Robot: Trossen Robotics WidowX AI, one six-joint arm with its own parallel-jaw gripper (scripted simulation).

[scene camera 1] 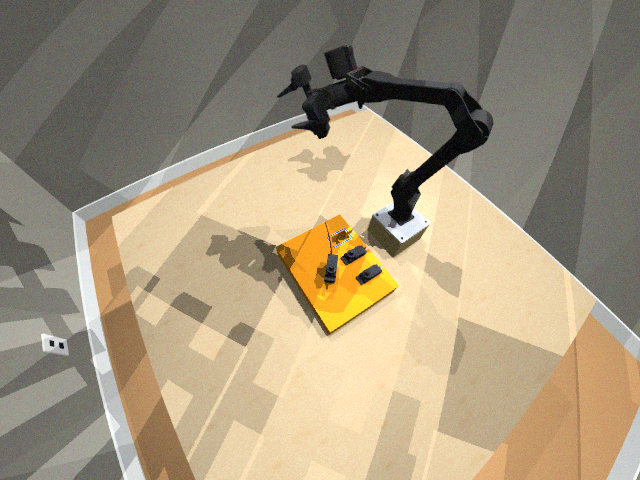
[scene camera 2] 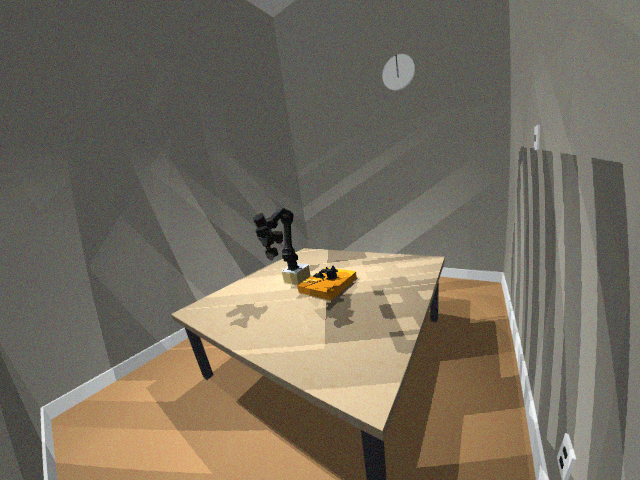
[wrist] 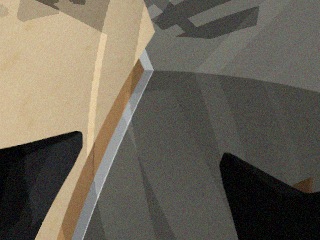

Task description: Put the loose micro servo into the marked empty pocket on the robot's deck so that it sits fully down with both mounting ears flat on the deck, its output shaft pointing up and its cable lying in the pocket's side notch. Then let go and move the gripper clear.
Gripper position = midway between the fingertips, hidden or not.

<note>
My gripper (scene camera 1: 284, 112) is open and holds nothing.
My gripper is seen too in the wrist view (wrist: 152, 150).
</note>
